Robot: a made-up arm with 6 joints.
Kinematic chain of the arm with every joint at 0, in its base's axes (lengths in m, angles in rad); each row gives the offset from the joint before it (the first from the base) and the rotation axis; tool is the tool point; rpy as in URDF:
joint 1: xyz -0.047 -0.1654 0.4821 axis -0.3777 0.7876 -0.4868
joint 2: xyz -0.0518 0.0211 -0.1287 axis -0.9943 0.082 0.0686
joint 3: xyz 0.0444 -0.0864 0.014 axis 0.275 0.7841 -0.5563
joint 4: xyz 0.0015 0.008 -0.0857 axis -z
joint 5: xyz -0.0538 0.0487 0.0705 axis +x
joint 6: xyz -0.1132 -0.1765 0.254 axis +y
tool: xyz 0.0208 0.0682 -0.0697 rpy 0 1.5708 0
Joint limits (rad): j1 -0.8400..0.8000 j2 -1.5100..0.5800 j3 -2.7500..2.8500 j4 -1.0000..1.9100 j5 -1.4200..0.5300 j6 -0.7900..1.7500
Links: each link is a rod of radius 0.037 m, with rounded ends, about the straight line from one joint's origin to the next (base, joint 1, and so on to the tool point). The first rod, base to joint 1, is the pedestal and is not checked.
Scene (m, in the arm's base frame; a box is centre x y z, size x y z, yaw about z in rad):
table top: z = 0
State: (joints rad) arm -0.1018 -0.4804 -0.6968 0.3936 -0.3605 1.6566
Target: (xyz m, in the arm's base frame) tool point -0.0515 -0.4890 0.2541
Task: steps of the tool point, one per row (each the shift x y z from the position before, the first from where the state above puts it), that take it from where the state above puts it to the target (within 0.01 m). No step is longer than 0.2 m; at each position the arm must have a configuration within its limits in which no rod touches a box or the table.
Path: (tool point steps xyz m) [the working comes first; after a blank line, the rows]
Joints at the target: -0.5836 -0.2727 -0.8943 -0.3236 0.3538 1.6873
Straight joint move there: clear.

1: 0.0580 -0.1209 -0.1023
2: 0.1255 -0.0971 -0.0469
3: 0.1488 -0.0534 0.0250

